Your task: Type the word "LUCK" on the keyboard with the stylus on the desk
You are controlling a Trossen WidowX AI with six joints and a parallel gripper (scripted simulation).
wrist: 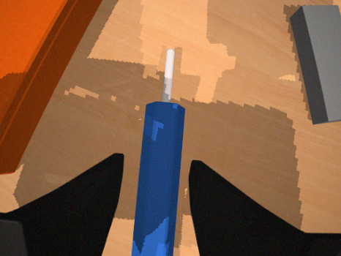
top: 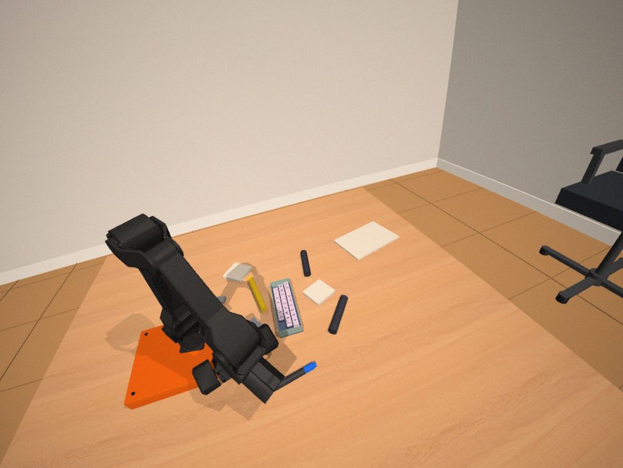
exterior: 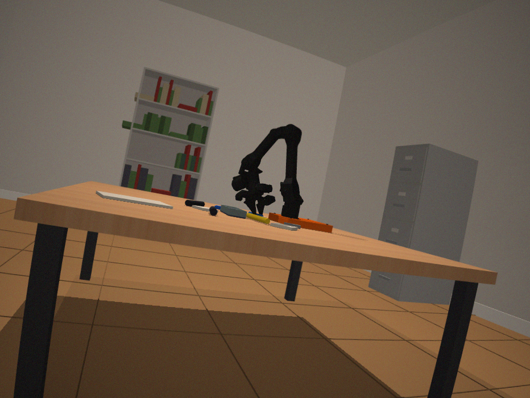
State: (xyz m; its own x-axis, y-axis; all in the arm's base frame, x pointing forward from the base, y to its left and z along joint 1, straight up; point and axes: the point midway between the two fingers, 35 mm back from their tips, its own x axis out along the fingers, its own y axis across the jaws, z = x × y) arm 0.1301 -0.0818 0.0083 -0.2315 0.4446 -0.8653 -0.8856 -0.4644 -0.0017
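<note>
Right now my gripper tip is 15 cm short of the U key, 14 cm to the right of it and 1 cm below it. The rest, counted from my gripper tip: yellow highlighter 22 cm to the left, 4 cm ahead; blue stylus 1 cm to the left, 1 cm behind; cream pad 24 cm ahead, 18 cm to the left.
</note>
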